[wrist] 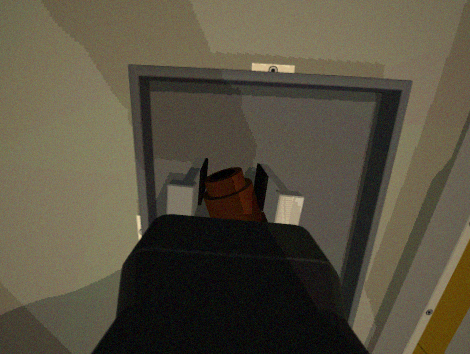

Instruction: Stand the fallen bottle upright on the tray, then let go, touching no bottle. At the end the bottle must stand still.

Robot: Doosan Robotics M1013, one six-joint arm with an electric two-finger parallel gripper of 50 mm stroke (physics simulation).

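Places are measured from the arm's base along level axes (x ahead, y left, z up), in metres.
Pixels of known places: gripper, fingertip midpoint: (231, 175).
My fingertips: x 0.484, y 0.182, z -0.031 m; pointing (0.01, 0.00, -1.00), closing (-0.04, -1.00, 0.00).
Note:
For each thing: its top centre in the pictures, then the offset to it from my fingertips. "*": a spot on its surface instead.
- brown bottle, middle of its top: (261, 310) 0.067 m back, 0.021 m right, 0.054 m up
- grey tray, surface spot: (345, 86) * 0.067 m ahead, 0.075 m right, 0.003 m down
- light grey rail, middle of its top: (449, 270) 0.074 m back, 0.198 m right, 0.004 m up
- yellow panel, surface spot: (452, 295) * 0.096 m back, 0.203 m right, 0.010 m up
A brown bottle (232, 200) lies in the grey tray (345, 86), its open mouth and neck showing between my fingertips; the rest of it is hidden behind the black gripper body. My gripper (231, 175) is shut on the bottle's neck, one dark finger pad on each side. The neck leans a little to the left in the view. Whether the bottle touches the tray floor cannot be seen.
The tray has raised walls on its left, far and right sides. A small white plate with a screw (273, 68) sits at the tray's far edge. A light grey rail (425, 280) with screws and a yellow panel (452, 295) stand at the right.

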